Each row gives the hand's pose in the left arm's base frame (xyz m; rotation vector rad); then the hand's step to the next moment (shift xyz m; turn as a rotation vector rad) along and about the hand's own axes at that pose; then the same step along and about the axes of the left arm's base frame.
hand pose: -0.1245 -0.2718 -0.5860 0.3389 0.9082 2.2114
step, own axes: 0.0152 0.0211 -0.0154 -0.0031 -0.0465 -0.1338
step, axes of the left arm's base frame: -0.0290 -0.0077 0.0032 -0.0373 -0.0470 -0.1284
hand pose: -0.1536 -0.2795 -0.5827 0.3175 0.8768 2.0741
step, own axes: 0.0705 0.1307 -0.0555 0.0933 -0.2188 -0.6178
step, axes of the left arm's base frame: -0.1506 -0.0235 0.0435 -0.2358 -0.1309 -0.6046
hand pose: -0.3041 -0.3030 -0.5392 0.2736 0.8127 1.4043
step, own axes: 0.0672 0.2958 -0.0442 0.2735 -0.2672 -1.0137
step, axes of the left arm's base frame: -0.2572 0.1059 0.1289 -0.4623 -0.0843 -0.9762
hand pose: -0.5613 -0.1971 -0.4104 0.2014 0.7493 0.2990
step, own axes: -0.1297 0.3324 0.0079 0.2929 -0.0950 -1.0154
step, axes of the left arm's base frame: -0.1490 0.2677 0.1830 -0.4836 0.0839 -0.9407
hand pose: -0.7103 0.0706 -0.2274 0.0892 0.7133 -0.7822
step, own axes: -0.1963 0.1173 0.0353 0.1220 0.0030 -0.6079
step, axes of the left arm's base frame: 0.0021 0.1933 0.1272 -0.2754 0.1260 -0.5410
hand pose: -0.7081 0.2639 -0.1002 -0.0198 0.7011 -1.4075
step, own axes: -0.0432 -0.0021 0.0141 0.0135 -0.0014 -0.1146
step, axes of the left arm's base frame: 0.0046 0.0330 0.0309 -0.0537 0.0319 -0.0971
